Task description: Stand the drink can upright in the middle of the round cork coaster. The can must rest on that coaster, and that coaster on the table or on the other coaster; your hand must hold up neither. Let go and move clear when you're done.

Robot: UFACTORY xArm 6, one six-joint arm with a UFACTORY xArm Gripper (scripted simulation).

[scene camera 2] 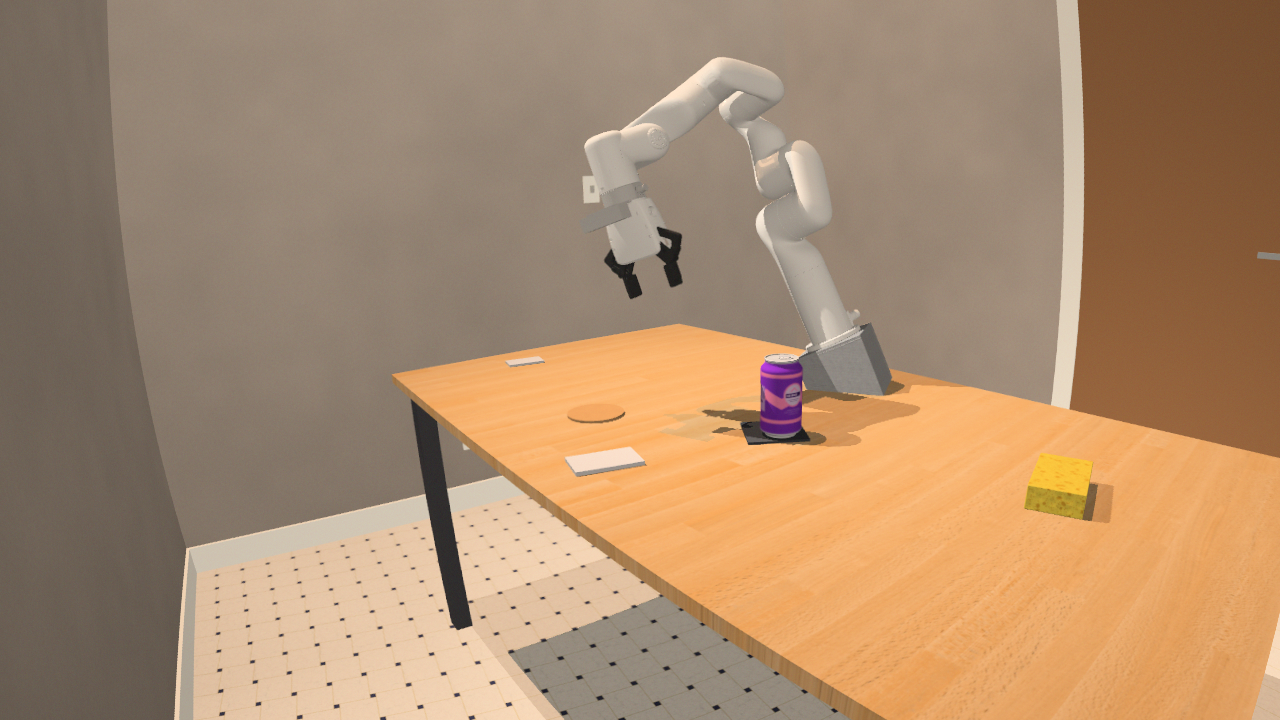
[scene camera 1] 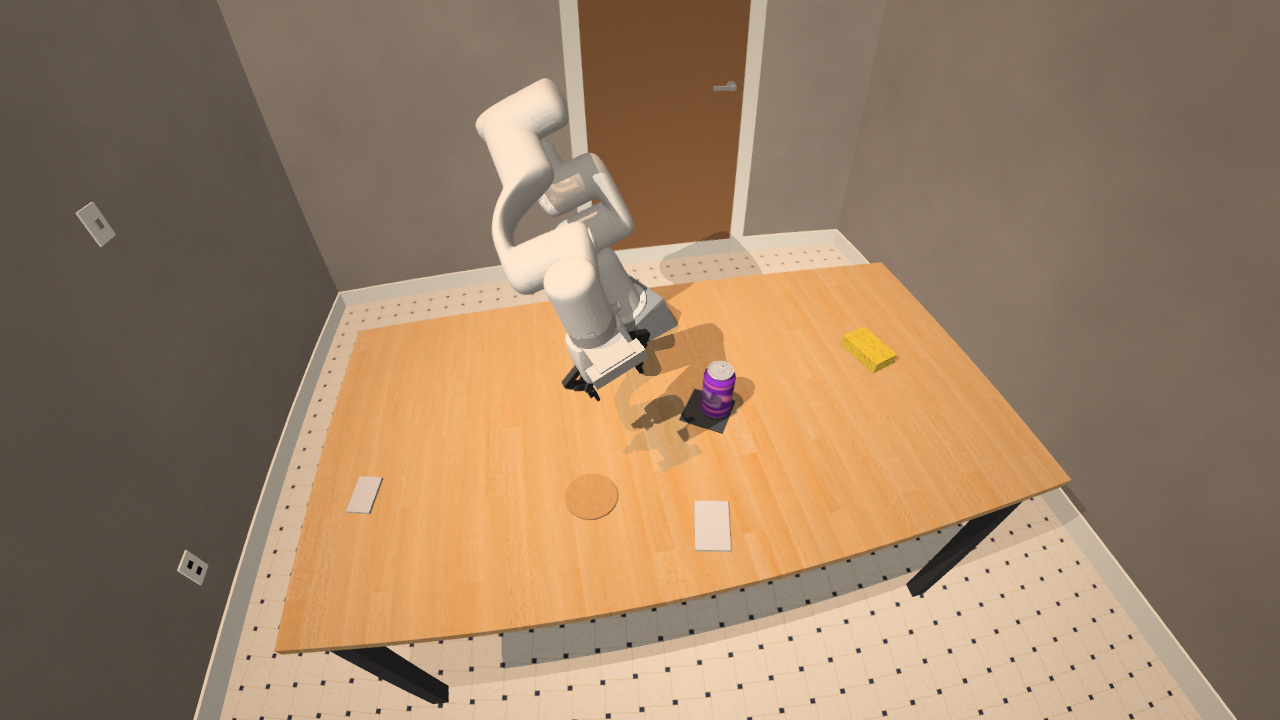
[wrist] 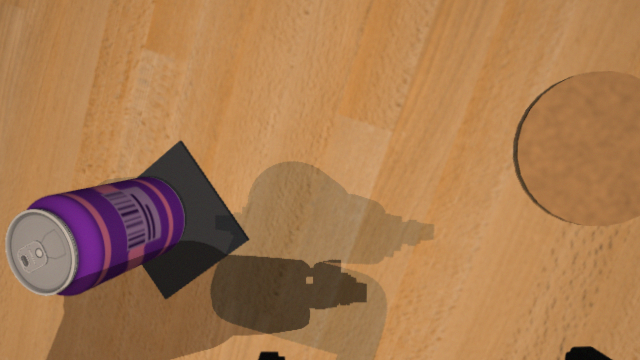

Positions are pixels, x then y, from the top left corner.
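There's a yellow sponge that you can see in scene camera 2 and in scene camera 1, but in the wrist view the sponge is out of frame. For the yellow sponge, (scene camera 2: 1059, 485) and (scene camera 1: 883, 355) are the same spot. There's also a dark square coaster, and it's visible in scene camera 2 (754, 436), in scene camera 1 and in the wrist view. On the dark square coaster, (wrist: 211, 232) and (scene camera 1: 692, 414) are the same spot.
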